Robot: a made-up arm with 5 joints.
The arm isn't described. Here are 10 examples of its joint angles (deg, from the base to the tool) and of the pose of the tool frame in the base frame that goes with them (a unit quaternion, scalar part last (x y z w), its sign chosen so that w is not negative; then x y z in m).
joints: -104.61 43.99 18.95 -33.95 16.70
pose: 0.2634 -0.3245 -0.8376 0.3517 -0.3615 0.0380 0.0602
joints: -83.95 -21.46 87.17 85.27 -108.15
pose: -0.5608 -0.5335 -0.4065 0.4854 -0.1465 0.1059 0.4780
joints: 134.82 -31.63 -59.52 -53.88 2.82
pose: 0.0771 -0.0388 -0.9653 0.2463 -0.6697 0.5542 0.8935
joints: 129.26 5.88 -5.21 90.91 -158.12
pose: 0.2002 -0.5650 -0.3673 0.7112 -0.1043 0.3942 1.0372
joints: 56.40 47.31 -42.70 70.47 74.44
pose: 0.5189 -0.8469 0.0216 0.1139 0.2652 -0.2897 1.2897
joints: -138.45 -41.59 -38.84 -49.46 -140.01
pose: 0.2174 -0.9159 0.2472 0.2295 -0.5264 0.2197 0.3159
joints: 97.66 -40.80 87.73 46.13 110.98
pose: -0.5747 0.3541 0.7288 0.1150 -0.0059 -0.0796 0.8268
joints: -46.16 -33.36 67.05 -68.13 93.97
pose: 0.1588 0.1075 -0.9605 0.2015 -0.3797 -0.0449 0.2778
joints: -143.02 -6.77 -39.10 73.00 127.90
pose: -0.0477 -0.2632 0.5769 0.7718 -0.0395 0.2191 0.1497
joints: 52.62 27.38 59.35 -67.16 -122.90
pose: 0.4245 -0.4769 0.6071 0.4732 -0.2791 -0.2959 1.1139
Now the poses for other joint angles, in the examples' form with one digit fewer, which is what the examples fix.
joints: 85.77 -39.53 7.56 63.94 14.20
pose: -0.658 0.333 -0.279 0.615 -0.116 -0.060 1.444
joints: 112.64 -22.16 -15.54 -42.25 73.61
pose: -0.088 0.871 -0.463 0.139 -0.450 0.183 1.327
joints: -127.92 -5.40 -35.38 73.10 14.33
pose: 0.495 0.463 0.427 0.598 -0.096 0.092 -0.087
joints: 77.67 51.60 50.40 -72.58 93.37
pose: 0.737 0.531 0.416 0.043 -0.392 0.071 1.156
